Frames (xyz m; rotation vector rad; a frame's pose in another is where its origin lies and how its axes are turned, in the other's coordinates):
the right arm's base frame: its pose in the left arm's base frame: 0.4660 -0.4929 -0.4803 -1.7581 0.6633 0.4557
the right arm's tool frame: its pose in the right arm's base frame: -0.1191 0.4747 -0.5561 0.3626 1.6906 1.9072
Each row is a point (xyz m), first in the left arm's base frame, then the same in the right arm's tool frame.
Working: the left arm's base frame: its pose in the right arm's tool frame: 0.0109 1.0304 -0.7105 -0.1642 3.0213 -0.1571

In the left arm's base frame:
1: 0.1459 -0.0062 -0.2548
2: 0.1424 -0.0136 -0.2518
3: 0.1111 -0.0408 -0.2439
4: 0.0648 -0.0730 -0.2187
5: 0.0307 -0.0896 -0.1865
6: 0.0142 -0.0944 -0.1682
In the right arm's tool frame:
1: -0.1623 1.0324 -0.4734
2: -0.1578 1.0252 -0.4752
3: -0.1232 1.0011 -0.4767
4: -0.0712 0.9720 -0.4932
5: -0.0321 0.9564 -0.5197
6: -0.0131 0.9517 -0.5355

